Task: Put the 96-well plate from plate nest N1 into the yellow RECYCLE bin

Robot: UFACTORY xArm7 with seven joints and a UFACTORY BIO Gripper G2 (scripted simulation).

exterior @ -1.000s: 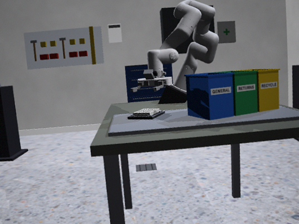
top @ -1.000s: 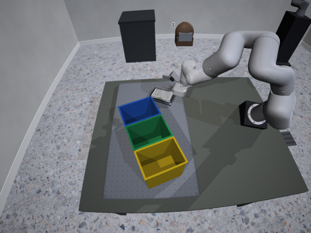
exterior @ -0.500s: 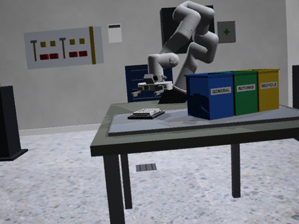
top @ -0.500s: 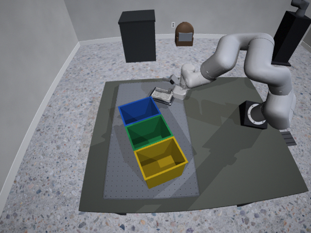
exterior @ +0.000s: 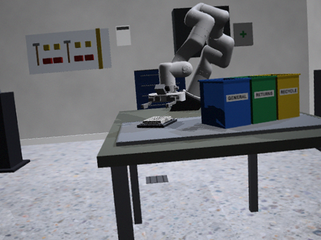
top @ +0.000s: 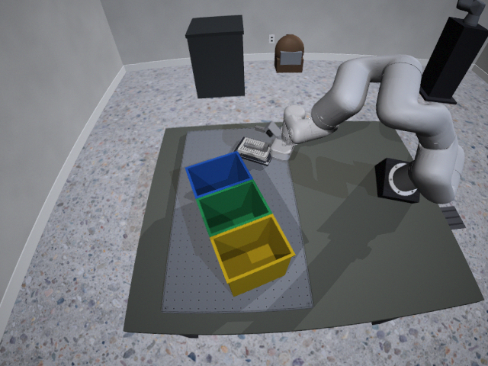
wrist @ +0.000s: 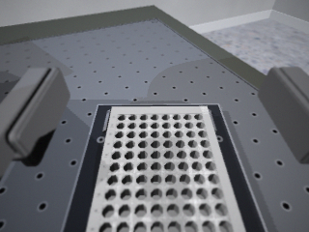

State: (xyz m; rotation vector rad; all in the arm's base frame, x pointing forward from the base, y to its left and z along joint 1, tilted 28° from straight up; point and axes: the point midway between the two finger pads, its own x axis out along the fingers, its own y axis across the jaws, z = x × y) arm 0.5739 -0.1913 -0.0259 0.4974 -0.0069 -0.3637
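The white 96-well plate lies 6 cm below my hand. Round my hand: black plate nest N1: 7 cm below; then blue general bin: 28 cm to the left, 10 cm ahead, 1 cm above; then green returns bin: 39 cm to the left, 4 cm ahead, 1 cm above.
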